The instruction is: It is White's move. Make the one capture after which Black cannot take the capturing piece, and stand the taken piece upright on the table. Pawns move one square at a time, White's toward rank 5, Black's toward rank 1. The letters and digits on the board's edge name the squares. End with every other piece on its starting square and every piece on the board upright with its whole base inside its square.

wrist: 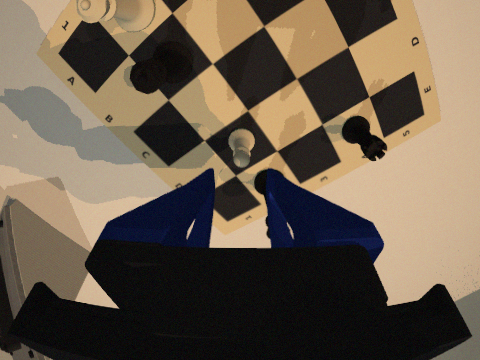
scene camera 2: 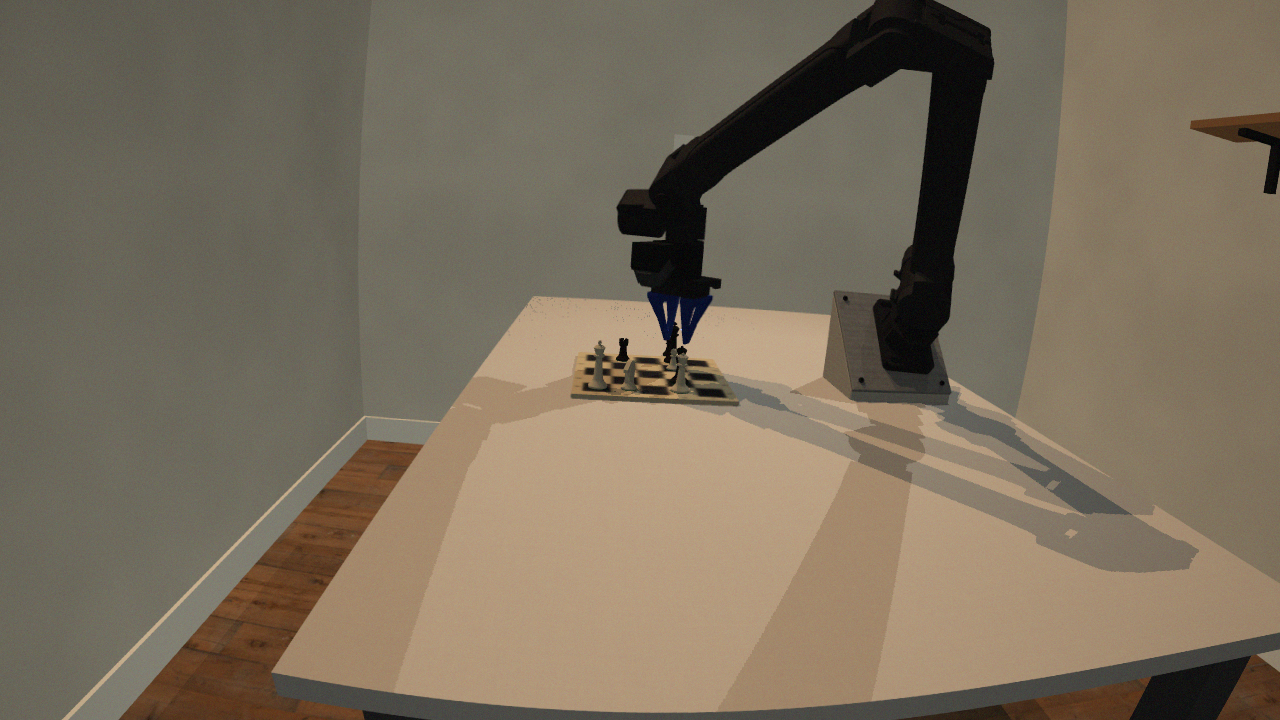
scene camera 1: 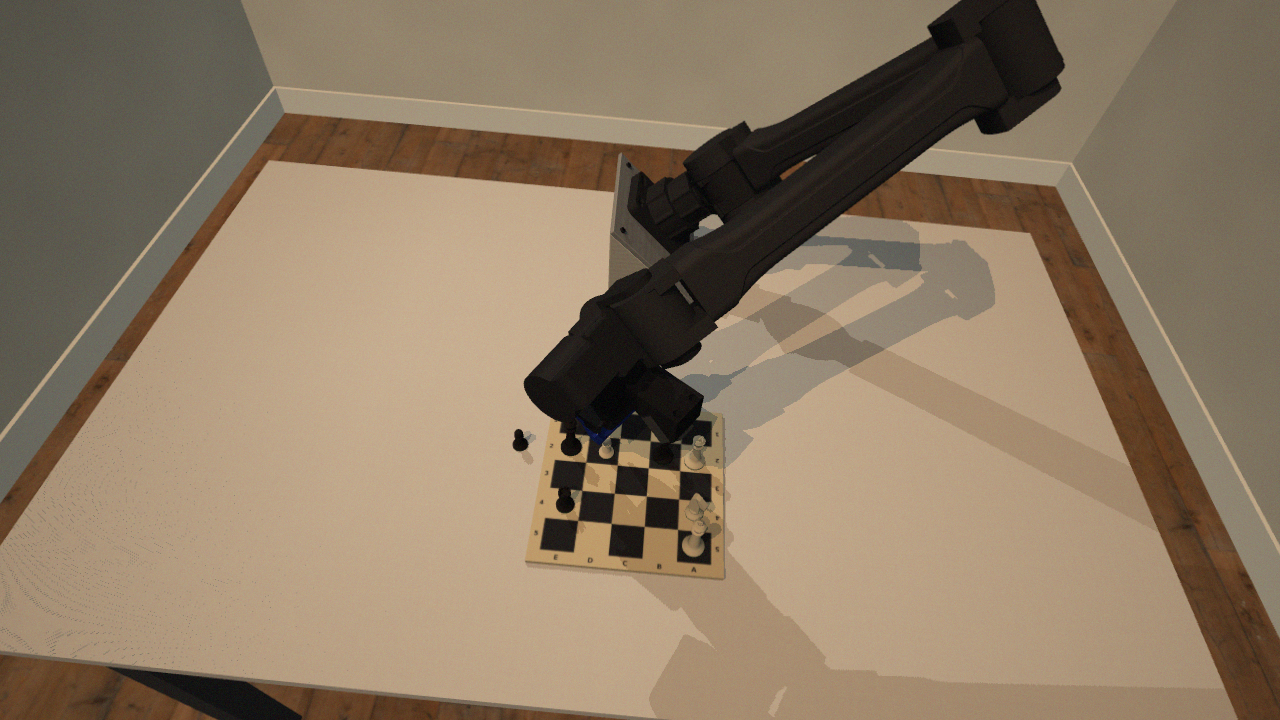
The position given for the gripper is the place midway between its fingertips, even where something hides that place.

In view: the gripper [scene camera 2: 676, 342], a white pawn [wrist: 241, 141] and a chessboard [scene camera 1: 629, 515].
The chessboard is seen too in the wrist view [wrist: 292, 80] and in scene camera 2 [scene camera 2: 707, 385]. The gripper also shows in the wrist view [wrist: 240, 177] and in scene camera 1 [scene camera 1: 605, 432].
